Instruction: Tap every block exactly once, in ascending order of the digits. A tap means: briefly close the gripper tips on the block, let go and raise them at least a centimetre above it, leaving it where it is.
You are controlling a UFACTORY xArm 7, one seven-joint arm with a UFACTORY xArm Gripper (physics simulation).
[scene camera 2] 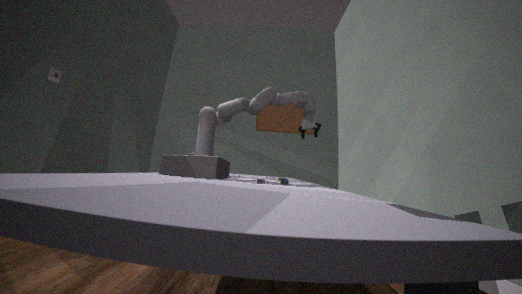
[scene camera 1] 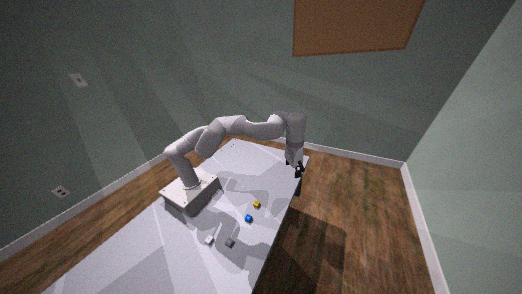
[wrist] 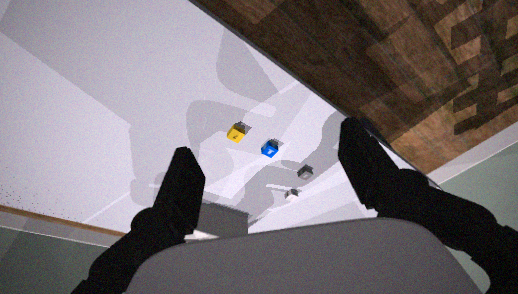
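A yellow block (scene camera 1: 256,204) (scene camera 2: 280,178) (wrist: 235,134) and a blue block (scene camera 1: 248,218) (scene camera 2: 284,182) (wrist: 269,149) lie near each other on the table. A dark grey block (scene camera 1: 229,242) (wrist: 305,173) and a whitish block (scene camera 1: 209,240) (wrist: 292,195) lie apart from them, on the blue block's side. Marks show on the yellow, blue and grey blocks in the wrist view, but I cannot read their digits surely. My gripper (scene camera 1: 295,170) (scene camera 2: 310,135) (wrist: 266,150) is open and empty, high above the table and away from the blocks, near the table's long edge in scene camera 1.
The light table (scene camera 1: 170,257) (scene camera 2: 200,210) (wrist: 75,85) carries the arm's base box (scene camera 1: 202,200) (scene camera 2: 192,166) (wrist: 225,218). The wooden floor (scene camera 1: 360,200) (wrist: 390,50) lies beyond its edge. A brown board (scene camera 1: 355,25) (scene camera 2: 280,119) hangs on the wall. Shadows cross the table.
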